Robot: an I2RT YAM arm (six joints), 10 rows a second.
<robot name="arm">
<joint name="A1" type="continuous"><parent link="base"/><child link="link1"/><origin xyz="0 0 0.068" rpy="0 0 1.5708"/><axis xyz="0 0 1"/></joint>
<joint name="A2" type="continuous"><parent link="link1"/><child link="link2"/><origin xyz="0.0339 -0.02 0.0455" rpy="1.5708 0 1.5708"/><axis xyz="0 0 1"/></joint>
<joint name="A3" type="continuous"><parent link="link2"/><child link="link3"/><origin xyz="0.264 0 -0.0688" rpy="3.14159 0 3.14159"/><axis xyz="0 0 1"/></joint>
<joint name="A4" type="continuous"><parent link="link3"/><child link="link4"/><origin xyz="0.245 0.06 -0.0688" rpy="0 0 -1.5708"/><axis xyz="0 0 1"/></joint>
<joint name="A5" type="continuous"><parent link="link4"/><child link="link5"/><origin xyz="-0.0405 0.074 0.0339" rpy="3.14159 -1.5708 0"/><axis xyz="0 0 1"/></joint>
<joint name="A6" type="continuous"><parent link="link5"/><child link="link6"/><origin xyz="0 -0.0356 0.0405" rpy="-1.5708 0 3.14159"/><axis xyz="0 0 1"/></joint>
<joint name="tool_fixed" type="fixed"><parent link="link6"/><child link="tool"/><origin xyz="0 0 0" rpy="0 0 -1.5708"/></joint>
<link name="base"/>
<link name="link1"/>
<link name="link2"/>
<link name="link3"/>
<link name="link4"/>
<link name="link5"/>
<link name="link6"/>
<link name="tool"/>
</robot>
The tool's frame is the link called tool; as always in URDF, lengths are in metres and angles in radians. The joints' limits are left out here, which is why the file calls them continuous.
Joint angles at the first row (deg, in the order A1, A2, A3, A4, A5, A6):
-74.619 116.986 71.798 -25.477 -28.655 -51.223
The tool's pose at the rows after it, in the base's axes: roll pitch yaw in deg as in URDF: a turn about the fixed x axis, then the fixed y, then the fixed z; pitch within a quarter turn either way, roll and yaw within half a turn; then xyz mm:
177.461 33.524 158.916 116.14 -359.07 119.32
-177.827 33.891 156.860 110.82 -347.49 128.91
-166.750 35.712 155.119 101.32 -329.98 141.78
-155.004 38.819 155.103 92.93 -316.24 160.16
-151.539 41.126 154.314 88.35 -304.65 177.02
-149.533 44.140 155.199 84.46 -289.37 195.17
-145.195 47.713 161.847 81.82 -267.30 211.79
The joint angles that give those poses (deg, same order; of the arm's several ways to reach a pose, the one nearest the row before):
-74.618 114.409 68.261 -24.512 -28.037 -49.426
-74.619 109.540 63.023 -19.059 -24.351 -45.468
-74.618 101.941 54.236 -7.848 -16.585 -40.277
-74.616 94.860 47.846 1.338 -9.220 -37.024
-74.618 89.590 45.461 2.271 -7.057 -34.906
-74.619 83.522 43.286 1.630 -7.552 -33.577
-74.347 76.052 39.764 2.066 -10.787 -34.689

